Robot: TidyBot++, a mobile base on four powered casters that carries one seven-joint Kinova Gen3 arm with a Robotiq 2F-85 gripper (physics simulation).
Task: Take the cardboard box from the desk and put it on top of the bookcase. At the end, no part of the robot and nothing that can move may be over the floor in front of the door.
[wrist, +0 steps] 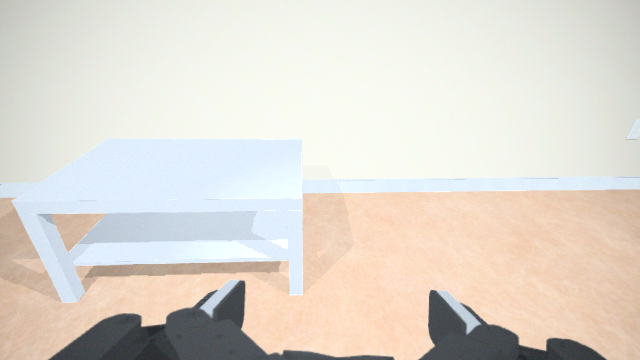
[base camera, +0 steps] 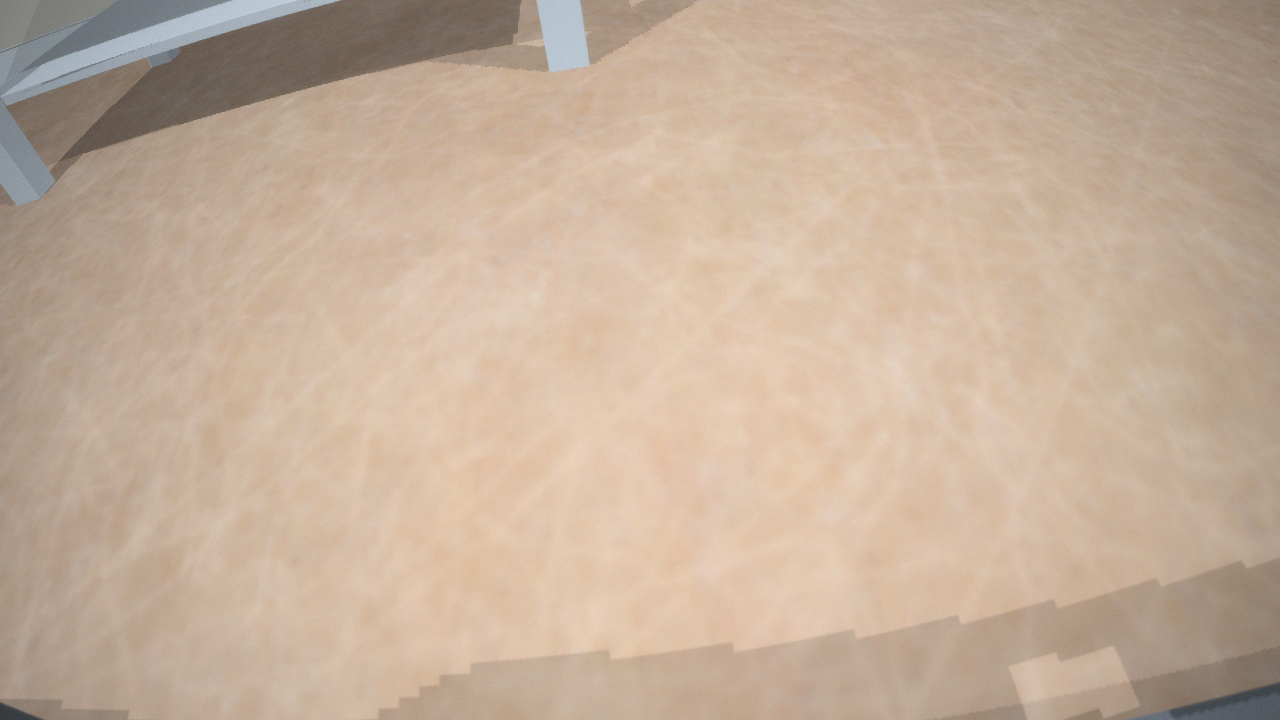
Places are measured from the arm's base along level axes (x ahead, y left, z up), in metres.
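Pixels of known places: gripper, between the fingertips: [wrist: 335,305].
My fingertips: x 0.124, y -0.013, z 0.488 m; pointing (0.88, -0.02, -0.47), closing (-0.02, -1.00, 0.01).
Observation:
Behind a point stands the place of what it marks.
My gripper [wrist: 335,305] @[x 0.124, y -0.013, z 0.488 m] is open, with its two fingers wide apart at the bottom of the wrist view and no object between them. Floor shows beyond the fingertips. The cardboard box, the desk, the bookcase and the door do not show in the base camera view or in the wrist view.
A low white table [base camera: 563,35] @[x 0.929, y 0.098, z -0.350 m] [wrist: 200,170] @[x 1.111, y 0.478, z 0.054 m] with a lower shelf stands against the pale wall [wrist: 425,90] @[x 1.803, y -0.528, z 0.232 m], left in the wrist view and upper left in the base camera view. A white baseboard [wrist: 450,185] @[x 1.813, y -0.788, z -0.353 m] runs along the wall. A wall plate [wrist: 634,131] @[x 1.916, y -1.800, z -0.008 m] shows at the right edge.

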